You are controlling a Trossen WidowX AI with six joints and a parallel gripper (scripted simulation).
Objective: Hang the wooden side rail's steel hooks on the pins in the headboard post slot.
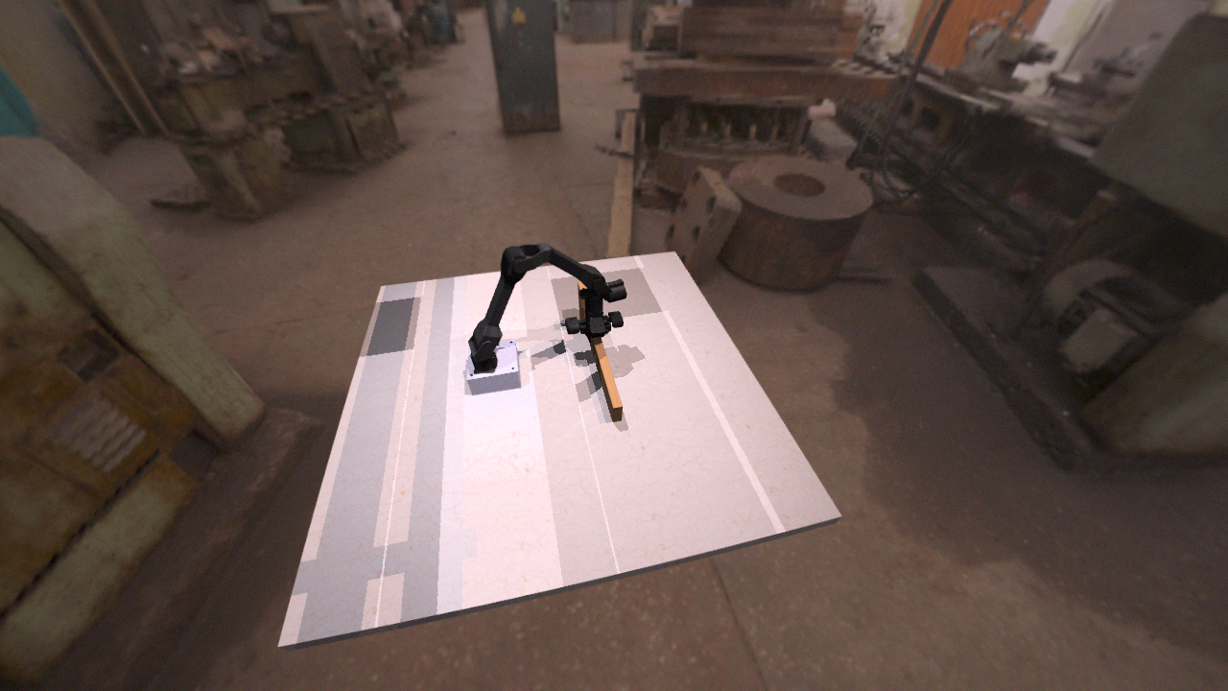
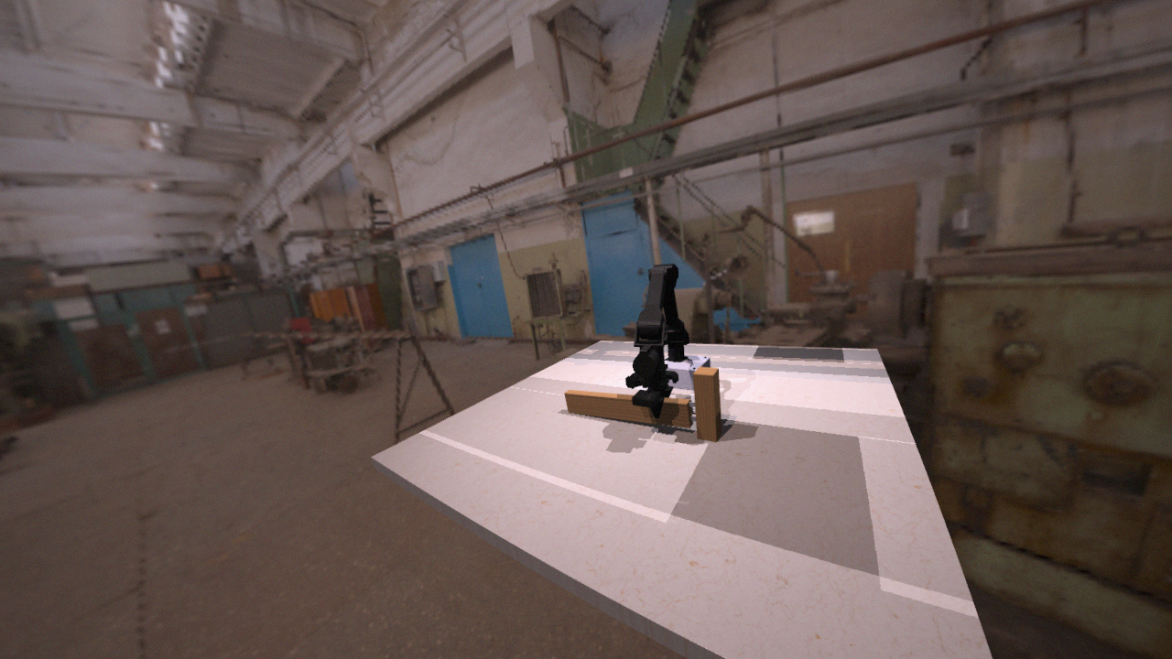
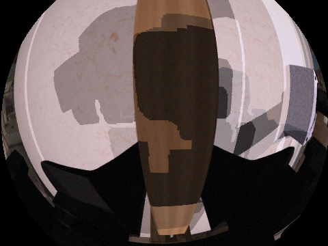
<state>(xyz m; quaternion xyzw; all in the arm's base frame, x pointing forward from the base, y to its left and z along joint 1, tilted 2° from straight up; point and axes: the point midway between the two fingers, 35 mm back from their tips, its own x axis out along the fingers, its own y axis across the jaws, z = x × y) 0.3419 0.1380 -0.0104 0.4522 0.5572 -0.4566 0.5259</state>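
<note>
Now: the wooden headboard post 13 cm to the left of my gripper tip, 4 cm above it and 2 cm behind it.
</note>
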